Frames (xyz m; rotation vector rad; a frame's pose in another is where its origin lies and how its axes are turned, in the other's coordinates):
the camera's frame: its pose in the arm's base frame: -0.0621 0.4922 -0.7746 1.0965 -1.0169 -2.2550
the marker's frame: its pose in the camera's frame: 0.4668 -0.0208 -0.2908 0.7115 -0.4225 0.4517
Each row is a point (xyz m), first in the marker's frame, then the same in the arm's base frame.
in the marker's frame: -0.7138 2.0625 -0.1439
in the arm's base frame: 0.4564 0.5663 0.9186
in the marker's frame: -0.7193 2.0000 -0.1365
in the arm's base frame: 0.4619 0.5670 0.8557
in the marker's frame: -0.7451 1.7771 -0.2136
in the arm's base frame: 0.5349 0.4819 0.6466
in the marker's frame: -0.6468 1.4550 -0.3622
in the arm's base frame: 0.5379 0.2630 0.3507
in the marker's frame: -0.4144 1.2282 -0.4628
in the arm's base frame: 0.3940 0.0360 0.1426
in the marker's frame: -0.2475 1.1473 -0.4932
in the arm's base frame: 0.2658 -0.0796 0.0680
